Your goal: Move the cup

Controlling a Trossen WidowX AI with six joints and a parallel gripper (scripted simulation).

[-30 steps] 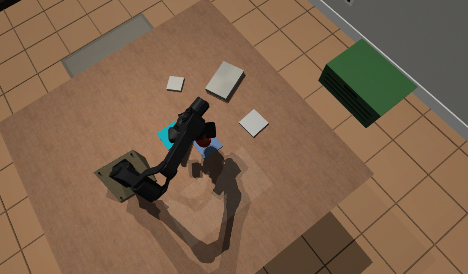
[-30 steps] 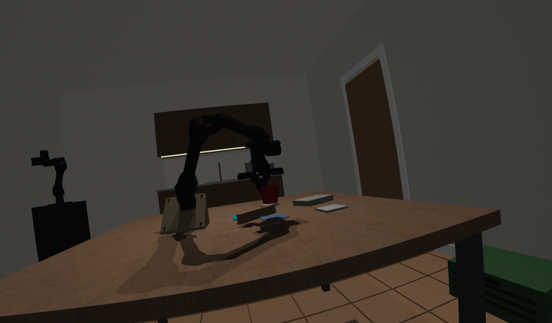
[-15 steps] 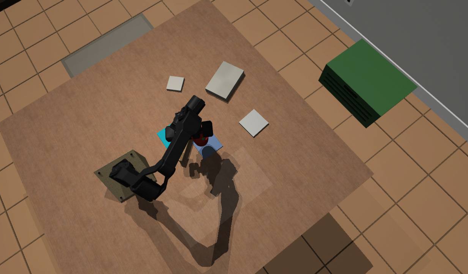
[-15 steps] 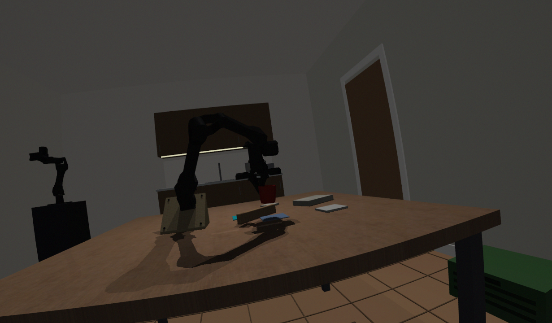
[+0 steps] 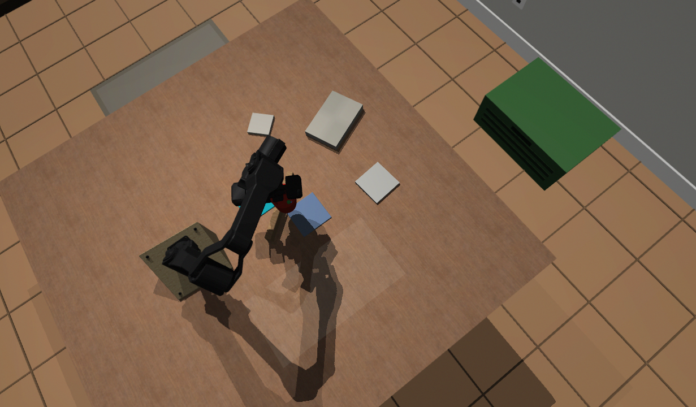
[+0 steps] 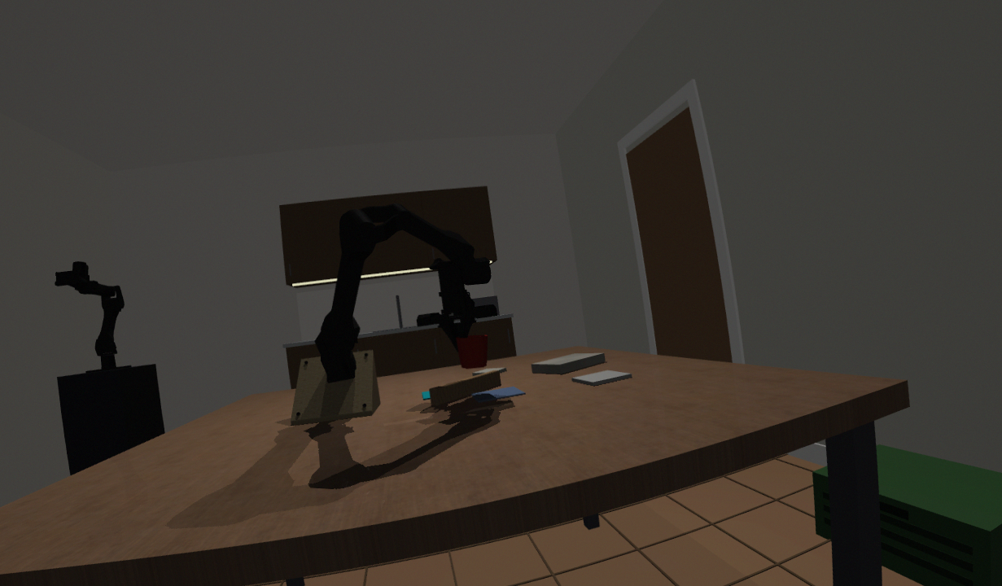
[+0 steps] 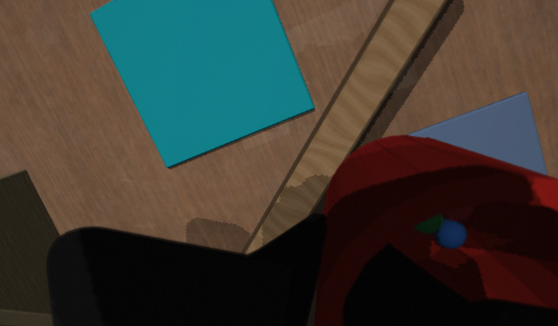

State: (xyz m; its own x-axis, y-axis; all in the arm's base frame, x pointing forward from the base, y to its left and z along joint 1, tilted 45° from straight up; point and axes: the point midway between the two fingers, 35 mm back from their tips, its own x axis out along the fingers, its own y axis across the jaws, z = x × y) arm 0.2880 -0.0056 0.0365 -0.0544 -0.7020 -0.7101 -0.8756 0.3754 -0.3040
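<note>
My gripper tip is now 4 cm short of the blue marble, 3 cm to the left of it and 3 cm above it. Round my gripper tip: red cup: 3 cm ahead, 2 cm to the right; then grey-blue pad: 11 cm below, 6 cm to the right, 6 cm ahead; then wooden bar: 9 cm below, 1 cm to the left.
</note>
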